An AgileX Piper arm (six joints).
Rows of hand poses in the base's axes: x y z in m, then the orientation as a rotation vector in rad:
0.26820 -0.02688 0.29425 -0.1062 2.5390 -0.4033
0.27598 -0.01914 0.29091 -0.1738 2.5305 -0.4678
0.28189 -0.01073 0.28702 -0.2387 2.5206 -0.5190
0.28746 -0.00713 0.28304 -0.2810 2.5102 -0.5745
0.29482 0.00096 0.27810 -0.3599 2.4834 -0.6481
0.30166 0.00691 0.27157 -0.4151 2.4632 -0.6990
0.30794 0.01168 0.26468 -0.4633 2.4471 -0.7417
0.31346 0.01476 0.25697 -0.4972 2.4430 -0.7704
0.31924 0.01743 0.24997 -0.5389 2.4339 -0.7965
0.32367 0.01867 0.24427 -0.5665 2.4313 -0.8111
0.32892 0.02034 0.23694 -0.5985 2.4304 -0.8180
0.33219 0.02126 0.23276 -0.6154 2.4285 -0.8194
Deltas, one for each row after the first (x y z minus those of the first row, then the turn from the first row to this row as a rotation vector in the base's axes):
0.00778 0.00774 -0.00334 -0.0608 0.0088 0.0337
0.01369 0.01615 -0.00723 -0.1117 0.0166 0.0684
0.01926 0.01975 -0.01121 -0.1609 0.0221 0.0861
0.02662 0.02784 -0.01615 -0.2326 0.0242 0.1272
0.03346 0.03379 -0.02268 -0.2826 0.0264 0.1559
0.03974 0.03856 -0.02957 -0.3249 0.0310 0.1810
0.04526 0.04164 -0.03728 -0.3525 0.0416 0.1974
0.05104 0.04431 -0.04428 -0.3807 0.0496 0.2205
0.05547 0.04555 -0.04998 -0.3968 0.0580 0.2357
0.06072 0.04722 -0.05731 -0.4082 0.0678 0.2555
0.06399 0.04814 -0.06149 -0.4130 0.0714 0.2667

